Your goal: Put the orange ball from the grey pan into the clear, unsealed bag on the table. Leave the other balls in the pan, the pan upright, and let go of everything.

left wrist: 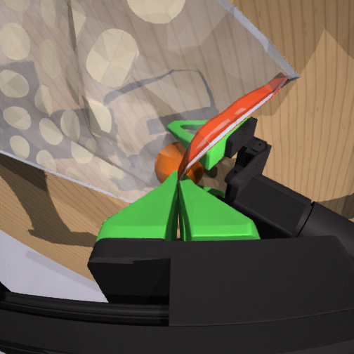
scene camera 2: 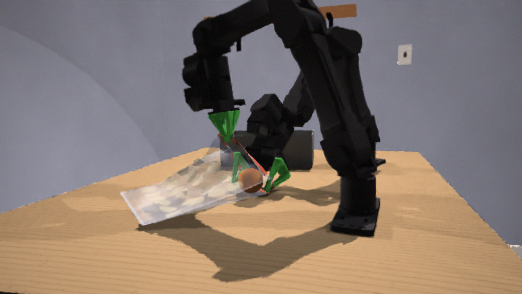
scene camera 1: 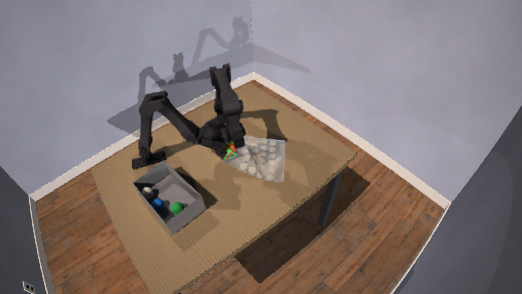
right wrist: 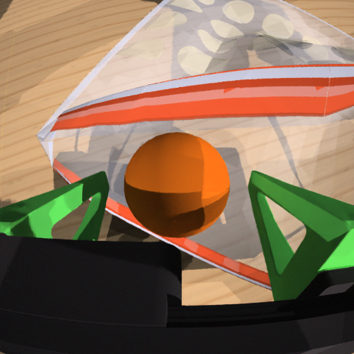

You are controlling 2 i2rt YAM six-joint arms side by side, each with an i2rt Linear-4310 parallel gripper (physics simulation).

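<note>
The clear bag (scene camera 1: 267, 162) (scene camera 2: 175, 192) (left wrist: 125, 95) (right wrist: 200, 102) lies tilted, its red-edged mouth facing my right gripper. My left gripper (scene camera 2: 228, 141) (left wrist: 177, 178) is shut on the bag's upper lip and holds it raised. The orange ball (scene camera 2: 250, 181) (left wrist: 169, 162) (right wrist: 176, 185) is at the mouth, partly under the upper lip and over the lower lip. My right gripper (right wrist: 178, 178) is open, its fingers apart on both sides of the ball, with gaps in the right wrist view. The grey pan (scene camera 1: 190, 218) (scene camera 2: 302, 150) stands upright.
In the pan are a white ball (scene camera 1: 147, 192), a blue ball (scene camera 1: 158, 203) and a green ball (scene camera 1: 177, 207). The two arms are close together over the bag's mouth, the left gripper above the right. The wooden table (scene camera 1: 300, 135) has its edge beyond the bag.
</note>
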